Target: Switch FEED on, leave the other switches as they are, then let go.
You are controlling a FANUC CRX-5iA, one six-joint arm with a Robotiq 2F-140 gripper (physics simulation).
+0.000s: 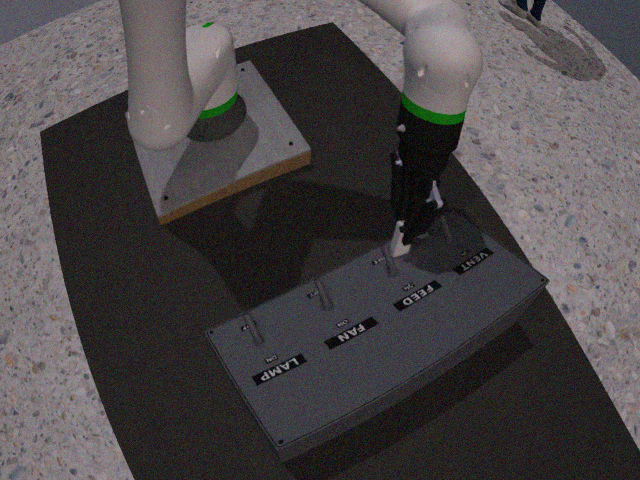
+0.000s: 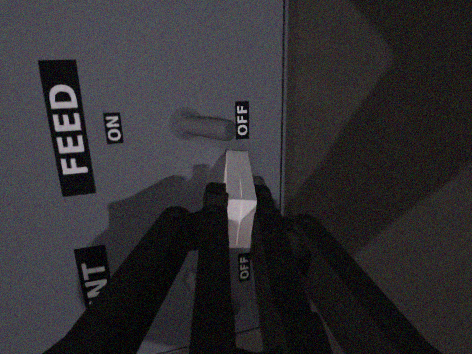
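Where they show: gripper, between the fingertips: (image 1: 398, 252) (image 2: 235, 169); arm's base, origin of its link: (image 1: 212, 116).
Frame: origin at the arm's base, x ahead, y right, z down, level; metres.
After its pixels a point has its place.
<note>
The FEED switch (image 1: 389, 261) {z -0.071, x 0.507, y -0.026 m} (image 2: 207, 127) {z -0.081, x 0.497, y -0.029 m} is a grey lever that leans toward its OFF label (image 2: 242, 120) {z -0.033, x 0.483, y -0.033 m}; the ON label (image 2: 113, 128) {z -0.071, x 0.559, y -0.022 m} is on its other side, beside the FEED plate (image 1: 417, 295) {z -0.082, x 0.582, y -0.017 m} (image 2: 67, 128) {z -0.082, x 0.582, y -0.016 m}. My gripper (image 1: 399, 246) {z -0.037, x 0.493, y -0.067 m} (image 2: 235, 169) {z -0.037, x 0.493, y -0.067 m} is shut with nothing between its pale fingertips. The tips are close beside the FEED lever, on the VENT side, near the panel's OFF-side edge; whether they touch the panel is hard to tell. The FAN switch (image 1: 324, 294) {z -0.073, x 0.489, y 0.090 m} and the LAMP switch (image 1: 253, 329) {z -0.072, x 0.472, y 0.209 m} also lean toward OFF. The VENT switch (image 1: 445, 227) {z -0.074, x 0.520, y -0.146 m} is partly in shadow.
The grey switch panel (image 1: 361, 377) {z -0.119, x 0.636, y 0.145 m} (image 2: 165, 45) {z -0.055, x 0.520, y 0.022 m} lies on a dark mat (image 1: 155, 330) {z 0.043, x 0.331, y 0.342 m}. The VENT label (image 1: 473, 260) {z -0.081, x 0.598, y -0.137 m} (image 2: 92, 275) {z -0.083, x 0.598, y -0.118 m} is on the gripper's other side from FEED. The arm's base plate (image 1: 273, 124) {z -0.004, x 0.110, y -0.085 m} stands behind the panel. Speckled floor (image 1: 558, 170) surrounds the mat.
</note>
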